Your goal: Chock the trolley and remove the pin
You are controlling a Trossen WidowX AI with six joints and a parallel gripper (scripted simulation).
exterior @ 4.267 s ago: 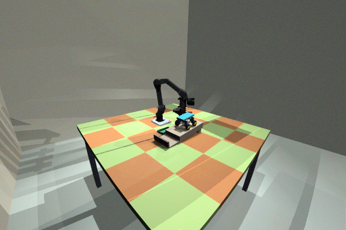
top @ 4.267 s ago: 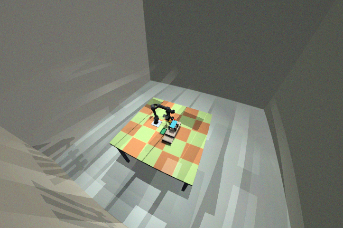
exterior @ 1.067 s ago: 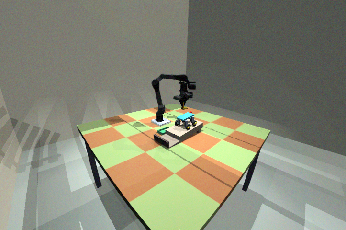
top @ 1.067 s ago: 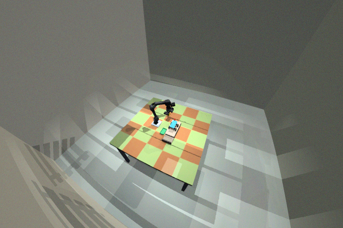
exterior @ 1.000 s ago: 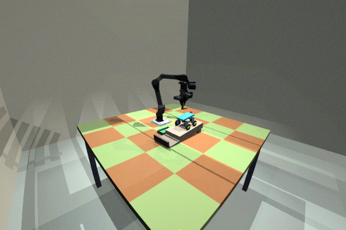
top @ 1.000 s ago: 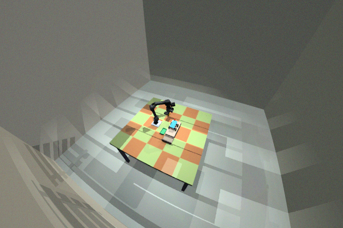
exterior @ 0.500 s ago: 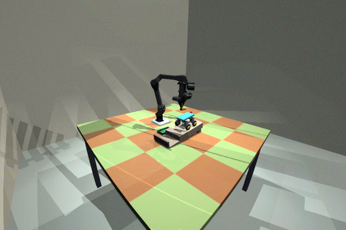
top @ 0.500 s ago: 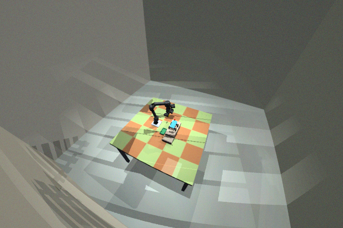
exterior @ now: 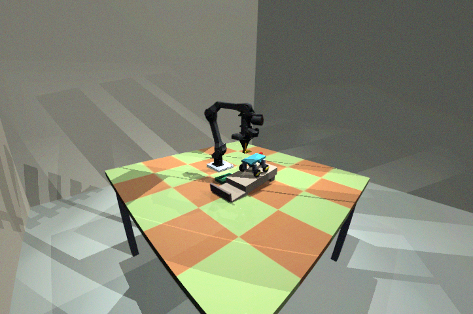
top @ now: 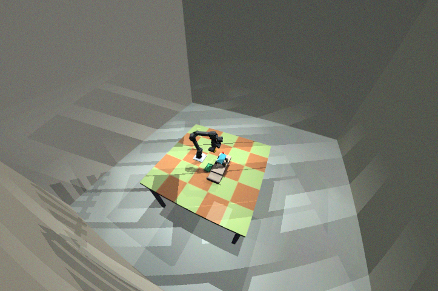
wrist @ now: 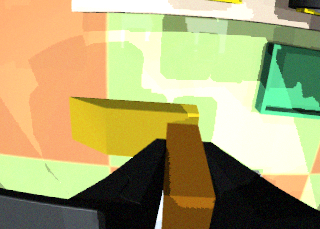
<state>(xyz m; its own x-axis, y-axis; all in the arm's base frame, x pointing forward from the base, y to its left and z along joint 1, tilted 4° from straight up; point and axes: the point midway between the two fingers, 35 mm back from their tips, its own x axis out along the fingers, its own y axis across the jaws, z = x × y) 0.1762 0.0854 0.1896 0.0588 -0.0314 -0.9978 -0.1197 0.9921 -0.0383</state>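
Now: the stop pin 100 mm ahead of my gripper tip, 50 mm to the left of it and 40 mm below it. Also, from my gripper tip: ramp (140 mm ahead, 120 mm below, 50 mm to the right); then yellow chock (20 mm to the left, 10 mm below); then trolley (140 mm ahead, 60 mm below, 40 mm to the right).
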